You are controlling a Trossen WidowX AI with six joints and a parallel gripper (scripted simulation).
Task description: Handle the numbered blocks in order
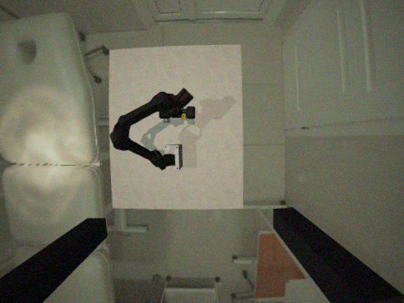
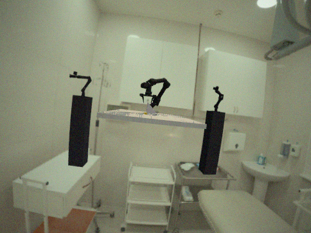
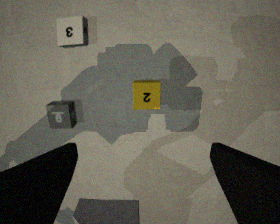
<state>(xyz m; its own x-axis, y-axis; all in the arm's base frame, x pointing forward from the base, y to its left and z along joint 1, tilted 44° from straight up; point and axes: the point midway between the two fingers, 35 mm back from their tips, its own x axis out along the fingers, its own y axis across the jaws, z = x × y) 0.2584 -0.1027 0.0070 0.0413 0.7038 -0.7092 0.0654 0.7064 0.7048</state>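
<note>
The yellow block lies 11 cm below my gripper tip, 1 cm to the right of it and 1 cm ahead of it. Round my gripper tip: white block (11 cm below, 9 cm ahead, 8 cm to the left); then grey block (11 cm to the left, 11 cm below, 1 cm behind).
</note>
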